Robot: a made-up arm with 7 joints.
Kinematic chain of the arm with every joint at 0, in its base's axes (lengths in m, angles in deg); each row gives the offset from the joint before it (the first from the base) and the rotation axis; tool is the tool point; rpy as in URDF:
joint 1: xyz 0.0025 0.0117 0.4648 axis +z
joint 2: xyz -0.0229 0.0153 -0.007 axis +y
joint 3: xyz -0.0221 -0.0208 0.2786 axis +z
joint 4: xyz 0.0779 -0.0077 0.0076 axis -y
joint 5: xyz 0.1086 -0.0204 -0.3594 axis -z
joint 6: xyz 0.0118 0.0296 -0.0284 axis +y
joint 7: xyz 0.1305 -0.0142 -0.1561 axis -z
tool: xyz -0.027 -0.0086 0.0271 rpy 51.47 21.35 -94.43
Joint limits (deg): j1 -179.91..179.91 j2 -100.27..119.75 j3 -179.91..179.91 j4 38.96..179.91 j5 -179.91..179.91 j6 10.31..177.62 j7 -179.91..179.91
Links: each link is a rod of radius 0.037 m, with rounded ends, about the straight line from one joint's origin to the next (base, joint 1, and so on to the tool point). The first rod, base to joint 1, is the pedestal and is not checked.
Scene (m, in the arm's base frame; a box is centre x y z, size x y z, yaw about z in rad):
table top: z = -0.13
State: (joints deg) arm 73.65 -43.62 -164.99 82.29 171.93 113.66 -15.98
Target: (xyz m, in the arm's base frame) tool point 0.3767 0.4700 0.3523
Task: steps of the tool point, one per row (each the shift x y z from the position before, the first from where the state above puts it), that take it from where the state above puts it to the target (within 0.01 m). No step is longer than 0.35 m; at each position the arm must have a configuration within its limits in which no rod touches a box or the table.
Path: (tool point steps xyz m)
1: 0.2951 0.0507 -0.0619
2: 0.2490 0.1691 -0.0427
3: 0.1544 0.2548 -0.0217
4: 0.0321 0.2892 -0.0009
5: -0.0909 0.2651 0.0178
6: -0.1875 0.1901 0.0328

